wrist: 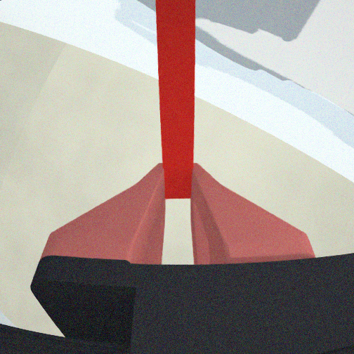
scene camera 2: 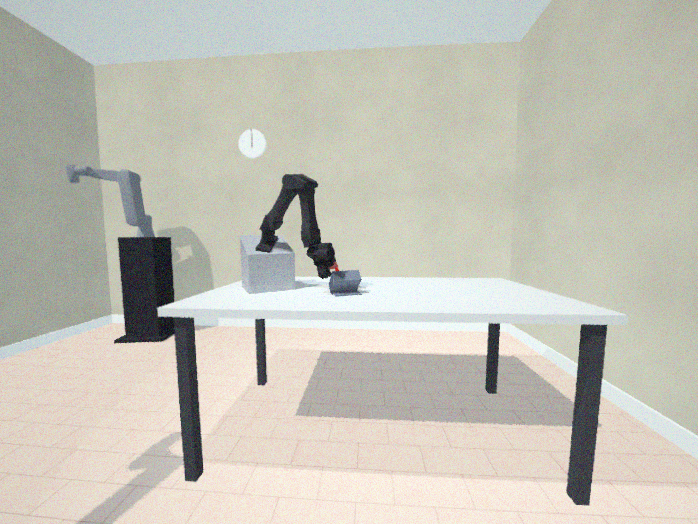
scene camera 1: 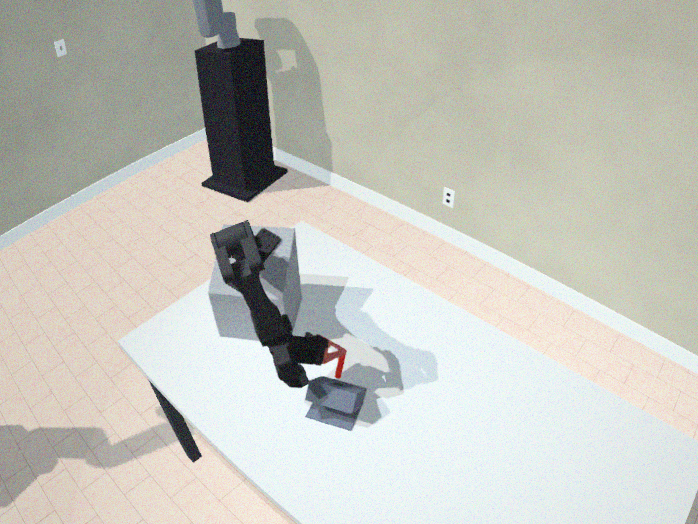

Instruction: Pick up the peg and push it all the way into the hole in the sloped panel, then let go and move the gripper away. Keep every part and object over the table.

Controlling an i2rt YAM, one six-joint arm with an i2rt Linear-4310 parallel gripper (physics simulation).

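Observation:
The red square peg is between the fingertips of my gripper, which is shut on one end of it. In the wrist view the peg runs up out of the top edge. In scene camera 1 its free end points toward the upper edge of the blue-grey block with the sloped panel. Red fingers and peg show small at the block's upper left in scene camera 2. The hole cannot be made out, and I cannot tell whether the peg touches the panel.
The white table carries the block. My black arm stands on a large grey box, left of the block in scene camera 2. A black pedestal with another grey arm stands on the floor behind the table.

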